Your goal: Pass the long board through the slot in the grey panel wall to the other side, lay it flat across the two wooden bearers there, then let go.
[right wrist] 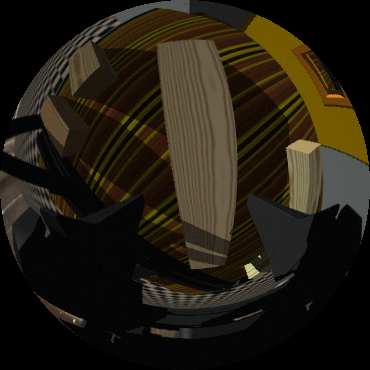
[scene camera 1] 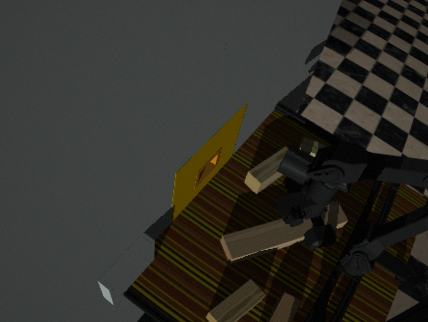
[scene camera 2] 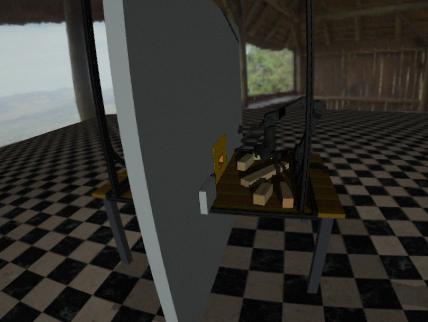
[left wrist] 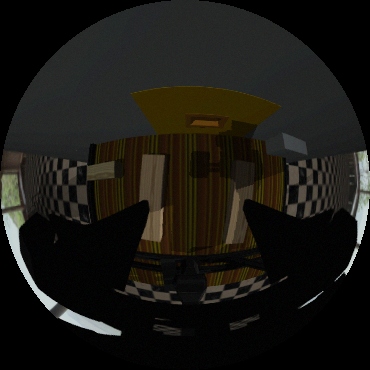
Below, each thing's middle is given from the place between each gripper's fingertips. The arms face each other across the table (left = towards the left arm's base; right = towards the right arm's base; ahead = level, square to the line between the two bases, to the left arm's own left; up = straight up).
I see the grey block [scene camera 1: 121, 275] 34 cm behind my left hand, 20 cm below it and 18 cm to the right of it.
My right hand is 33 cm past the grey block, 29 cm to the right of it and 1 cm above it.
